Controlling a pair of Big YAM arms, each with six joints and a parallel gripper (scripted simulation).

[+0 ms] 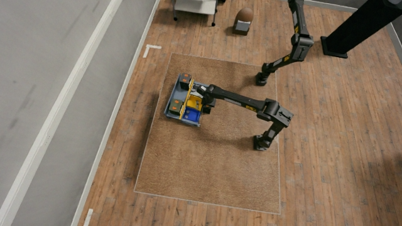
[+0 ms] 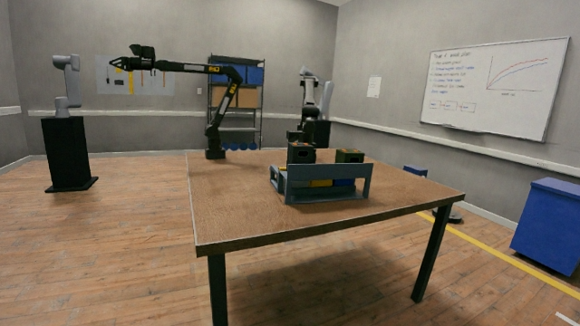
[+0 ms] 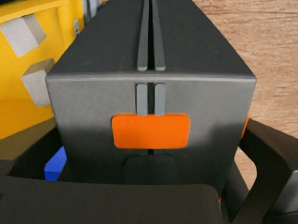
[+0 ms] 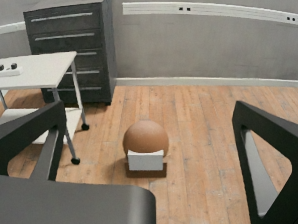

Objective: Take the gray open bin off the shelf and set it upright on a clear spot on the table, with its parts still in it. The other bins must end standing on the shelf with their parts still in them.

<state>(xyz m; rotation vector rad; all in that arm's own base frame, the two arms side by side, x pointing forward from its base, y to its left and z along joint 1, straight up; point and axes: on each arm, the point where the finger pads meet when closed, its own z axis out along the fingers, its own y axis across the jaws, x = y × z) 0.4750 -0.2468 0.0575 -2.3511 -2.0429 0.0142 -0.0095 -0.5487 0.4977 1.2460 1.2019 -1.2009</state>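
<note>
Now: left hand 14 cm short of the yellow bin, 2 cm to the left of it and 6 cm above it. From my left hand the other things lie so: gray open bin (12 cm ahead, 13 cm to the right, 6 cm below); blue-gray shelf (16 cm ahead, 2 cm to the right, 3 cm below); blue bin (15 cm ahead, 9 cm to the left, 6 cm below).
</note>
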